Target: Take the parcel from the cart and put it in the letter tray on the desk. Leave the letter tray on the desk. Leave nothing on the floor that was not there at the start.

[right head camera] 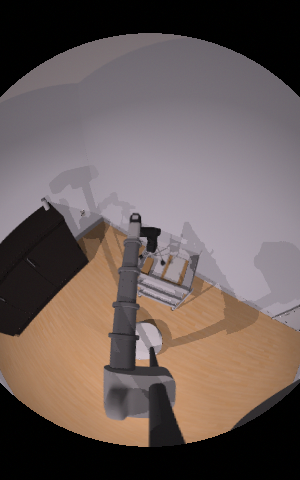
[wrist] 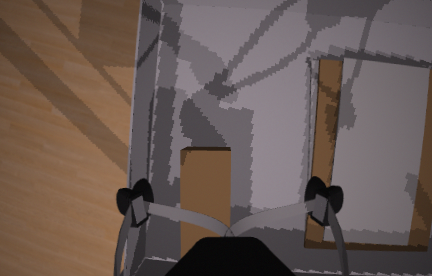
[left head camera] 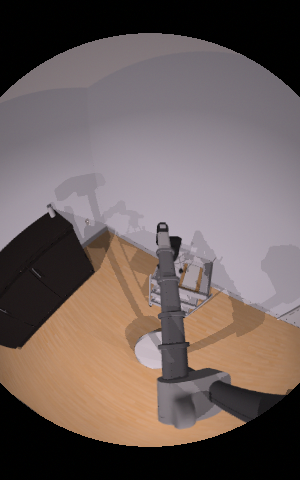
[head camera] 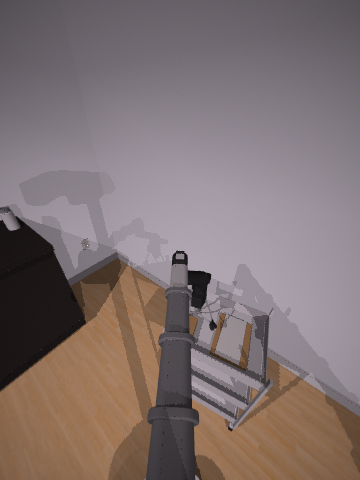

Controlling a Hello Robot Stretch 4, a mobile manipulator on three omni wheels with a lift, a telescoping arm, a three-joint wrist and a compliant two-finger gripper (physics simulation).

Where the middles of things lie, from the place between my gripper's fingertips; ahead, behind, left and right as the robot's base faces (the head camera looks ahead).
Now: the brown cardboard parcel (wrist: 205,172) 2 cm behind my hand, 3 cm to the left of it and 4 cm below it.
